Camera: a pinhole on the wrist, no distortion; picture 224 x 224 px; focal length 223.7 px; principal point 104.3 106.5 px. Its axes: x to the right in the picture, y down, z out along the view. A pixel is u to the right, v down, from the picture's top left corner.
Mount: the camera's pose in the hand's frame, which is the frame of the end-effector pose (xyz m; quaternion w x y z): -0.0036 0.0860 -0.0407 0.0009 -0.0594 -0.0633 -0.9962
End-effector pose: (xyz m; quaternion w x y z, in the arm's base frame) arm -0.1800 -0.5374 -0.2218 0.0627 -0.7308 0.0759 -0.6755
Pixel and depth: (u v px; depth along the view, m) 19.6 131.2 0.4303
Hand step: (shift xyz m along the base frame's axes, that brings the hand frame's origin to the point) 0.3821 -0.1355 0.1575
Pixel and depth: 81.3 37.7 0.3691
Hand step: 0.3024 -0.2585 0.0032
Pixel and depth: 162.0 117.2 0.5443
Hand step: 0.5043 -0.1175 -0.1429
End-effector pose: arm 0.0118 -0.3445 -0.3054 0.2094 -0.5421 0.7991 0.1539
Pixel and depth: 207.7 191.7 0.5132
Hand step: 0.1830 0.3712 -0.3598
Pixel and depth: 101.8 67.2 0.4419
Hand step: -0.1563 0.2192 -0.3546
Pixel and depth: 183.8 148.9 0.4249
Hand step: 0.0450 0.2963 -0.2984
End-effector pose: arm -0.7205 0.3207 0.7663 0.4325 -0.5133 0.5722 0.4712
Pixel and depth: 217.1 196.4 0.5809
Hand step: 0.0990 0.6238 0.1038
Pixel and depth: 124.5 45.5 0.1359
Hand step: -0.1383 0.0925 -0.0030
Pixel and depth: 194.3 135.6 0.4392
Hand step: -0.0681 0.4382 0.0557
